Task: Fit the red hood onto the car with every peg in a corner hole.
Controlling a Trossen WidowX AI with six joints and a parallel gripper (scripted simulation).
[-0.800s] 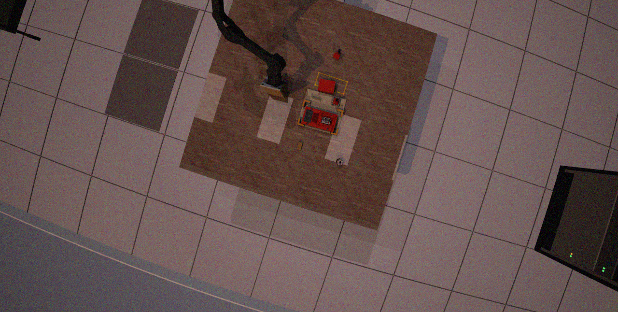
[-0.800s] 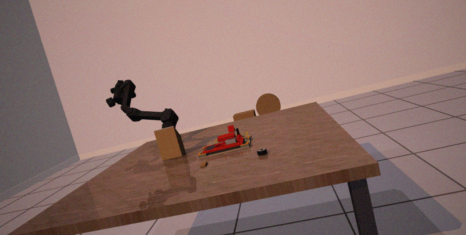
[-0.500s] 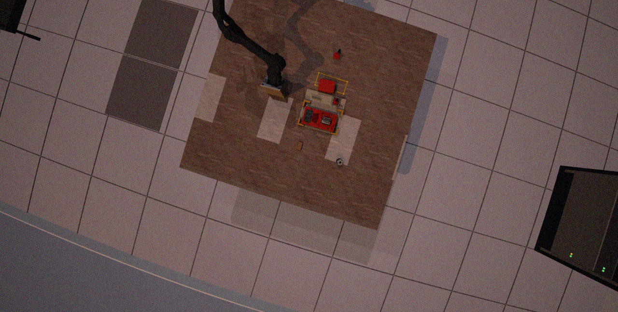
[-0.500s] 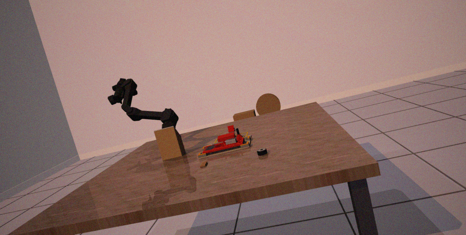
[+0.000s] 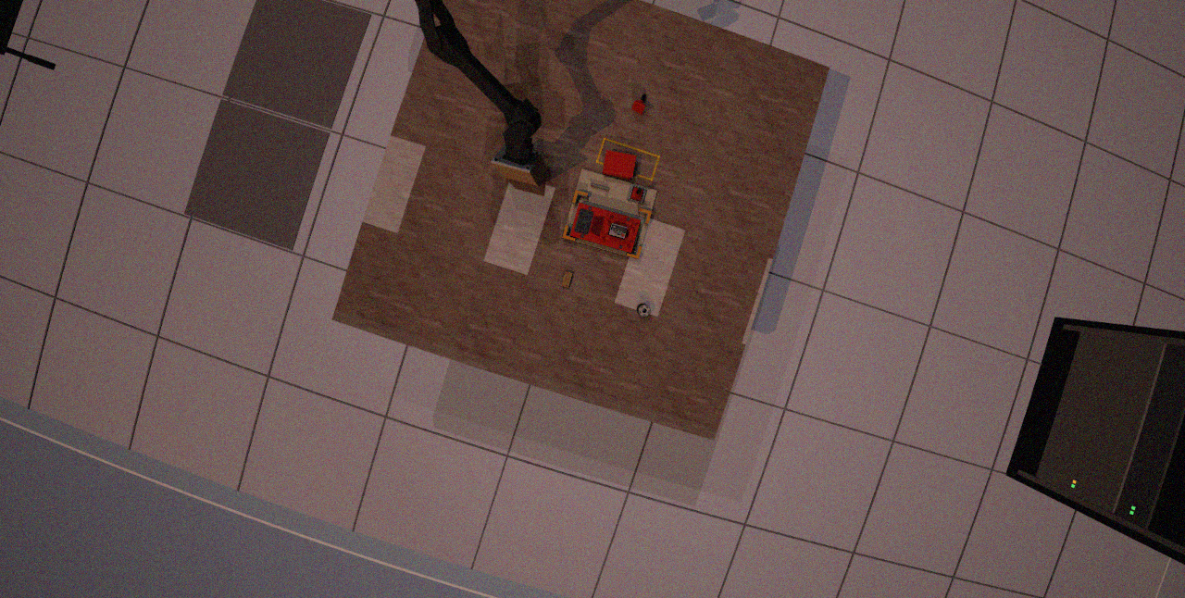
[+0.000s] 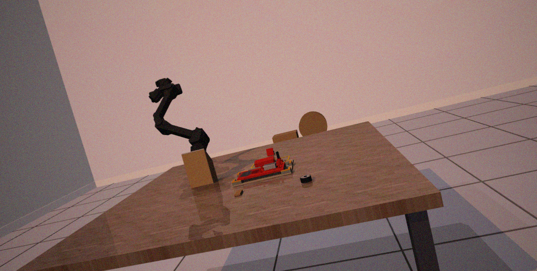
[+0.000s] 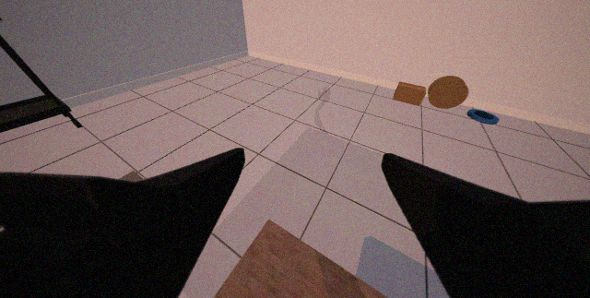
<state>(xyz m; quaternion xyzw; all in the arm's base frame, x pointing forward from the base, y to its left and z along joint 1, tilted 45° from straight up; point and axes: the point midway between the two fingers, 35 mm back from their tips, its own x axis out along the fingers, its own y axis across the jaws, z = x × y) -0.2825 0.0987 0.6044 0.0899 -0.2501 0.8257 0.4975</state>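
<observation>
Right now the red hood is 61 cm ahead of my gripper tip, 40 cm to the right of it and 43 cm below it. The rest, counted from my gripper tip: black wheel (84 cm ahead, 81 cm to the right, 44 cm below); then brown block (58 cm ahead, 80 cm to the right, 44 cm below).
</observation>
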